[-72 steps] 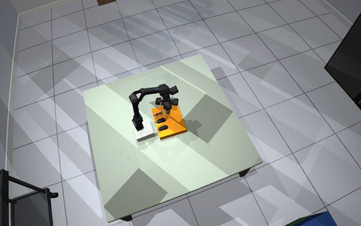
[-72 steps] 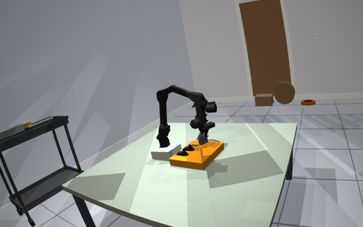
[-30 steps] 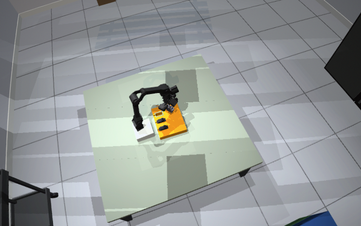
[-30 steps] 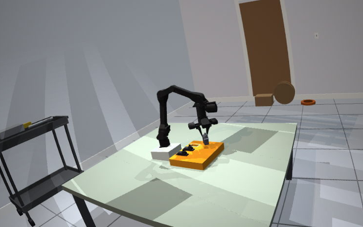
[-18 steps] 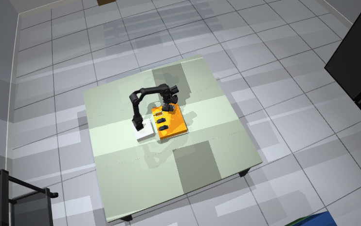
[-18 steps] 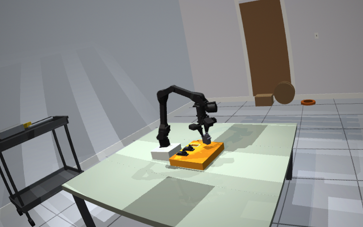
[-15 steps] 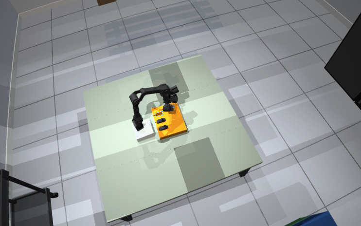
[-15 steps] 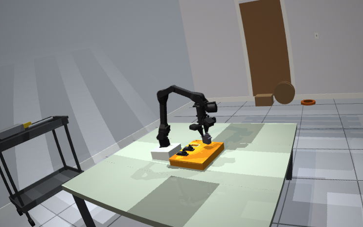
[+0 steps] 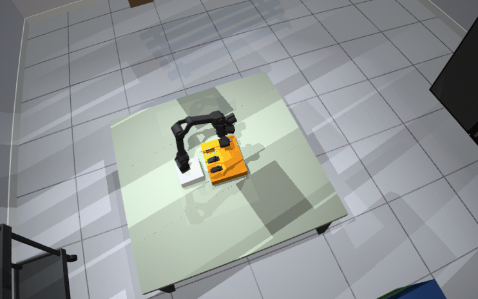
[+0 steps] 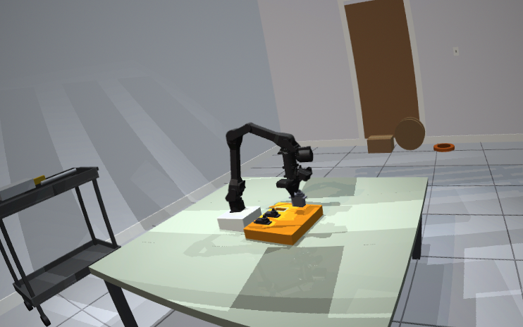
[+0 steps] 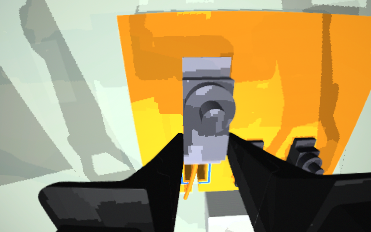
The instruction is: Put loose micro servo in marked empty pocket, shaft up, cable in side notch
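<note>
My gripper tip is now 100 mm above the orange deck and 80 mm to the left of it.
</note>
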